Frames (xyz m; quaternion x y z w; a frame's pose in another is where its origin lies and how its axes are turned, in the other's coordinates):
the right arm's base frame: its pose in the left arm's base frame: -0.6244 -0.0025 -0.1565 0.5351 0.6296 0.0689 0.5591
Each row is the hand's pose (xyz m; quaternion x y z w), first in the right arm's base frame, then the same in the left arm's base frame.
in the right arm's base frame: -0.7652 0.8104 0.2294 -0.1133 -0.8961 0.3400 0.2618
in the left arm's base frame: -0.1138 -0.3557 0.7971 0.3525 -0.5259 -0.2000 0.7477
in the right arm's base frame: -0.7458 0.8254 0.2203 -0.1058 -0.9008 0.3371 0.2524
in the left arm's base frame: -0.1080 -0.3302 0.7985 0.3502 -0.5324 -0.2095 0.7416
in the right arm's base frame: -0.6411 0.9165 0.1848 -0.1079 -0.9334 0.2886 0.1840
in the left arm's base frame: -0.0606 -0.1954 0.8079 0.2841 -0.5679 -0.2575 0.7284
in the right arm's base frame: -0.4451 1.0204 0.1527 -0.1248 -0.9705 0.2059 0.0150
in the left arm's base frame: 0.0152 0.0116 0.7673 0.1347 -0.6519 -0.3246 0.6720
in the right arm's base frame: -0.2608 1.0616 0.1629 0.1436 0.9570 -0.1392 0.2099
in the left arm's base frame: 0.0842 0.1620 0.6756 -0.0390 -0.7516 -0.3583 0.5524
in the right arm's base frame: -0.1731 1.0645 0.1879 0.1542 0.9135 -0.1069 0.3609
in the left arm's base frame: 0.1227 0.2163 0.6132 -0.1491 -0.8058 -0.3568 0.4485
